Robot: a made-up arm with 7 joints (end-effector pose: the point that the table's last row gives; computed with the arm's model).
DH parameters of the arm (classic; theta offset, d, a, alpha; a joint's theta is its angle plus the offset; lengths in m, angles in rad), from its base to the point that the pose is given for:
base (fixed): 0 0 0 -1.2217
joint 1: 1.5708 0 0 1.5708
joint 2: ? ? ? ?
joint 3: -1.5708 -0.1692 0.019 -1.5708
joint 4: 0 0 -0.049 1.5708
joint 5: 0 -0.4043 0 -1.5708
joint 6: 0 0 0 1.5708
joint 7: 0 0 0 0
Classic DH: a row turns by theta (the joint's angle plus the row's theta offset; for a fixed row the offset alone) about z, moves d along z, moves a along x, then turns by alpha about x.
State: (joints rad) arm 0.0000 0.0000 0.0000 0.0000 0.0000 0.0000 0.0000
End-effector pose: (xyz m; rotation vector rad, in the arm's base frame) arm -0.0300 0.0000 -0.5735 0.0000 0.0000 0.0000
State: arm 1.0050 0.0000 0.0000 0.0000 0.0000 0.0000 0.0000
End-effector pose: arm -0.4710 -0.0942 -0.3148 0.0000 0.9444 0.3438
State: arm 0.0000 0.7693 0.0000 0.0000 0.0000 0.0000 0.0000
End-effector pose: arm -0.0300 0.3989 -0.4120 0.7693 0.0000 0.0000
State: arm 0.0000 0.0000 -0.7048 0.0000 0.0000 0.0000 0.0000
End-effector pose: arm -0.0229 0.0194 -0.5735 0.0000 0.0000 -0.7048
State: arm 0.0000 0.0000 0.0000 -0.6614 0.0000 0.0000 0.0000
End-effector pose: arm 0.2287 0.0000 -0.5183 0.0000 -0.6614 0.0000
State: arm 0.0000 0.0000 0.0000 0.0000 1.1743 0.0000 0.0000
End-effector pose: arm -0.0300 0.0000 -0.5735 0.0000 0.0000 1.1743
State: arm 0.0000 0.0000 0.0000 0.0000 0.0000 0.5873 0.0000
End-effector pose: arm -0.0300 0.0000 -0.5735 0.0000 0.5873 0.0000
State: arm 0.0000 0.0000 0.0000 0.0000 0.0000 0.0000 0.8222
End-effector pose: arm -0.0300 0.0000 -0.5735 0.0000 0.0000 0.8222
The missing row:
joint 2: 1.2217 0 0 -1.5708
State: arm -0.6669 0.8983 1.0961 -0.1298 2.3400 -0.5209 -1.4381
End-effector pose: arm 0.3058 0.4261 -0.2404 0.2180 -0.9899 2.1178
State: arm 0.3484 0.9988 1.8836 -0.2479 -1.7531 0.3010 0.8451
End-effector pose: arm -0.1624 0.5073 -0.2233 1.4465 0.0465 0.9407
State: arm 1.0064 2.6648 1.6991 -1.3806 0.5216 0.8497 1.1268
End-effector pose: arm 0.3910 -0.1598 0.2708 0.2910 -1.8429 -0.0977
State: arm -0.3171 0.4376 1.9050 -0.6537 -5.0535 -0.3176 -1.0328
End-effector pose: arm 0.0852 0.4131 -0.3788 0.8263 -0.9961 2.1369
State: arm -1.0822 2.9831 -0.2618 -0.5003 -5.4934 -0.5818 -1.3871
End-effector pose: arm -0.3265 0.1632 0.4420 -2.8596 -0.5781 -0.2440
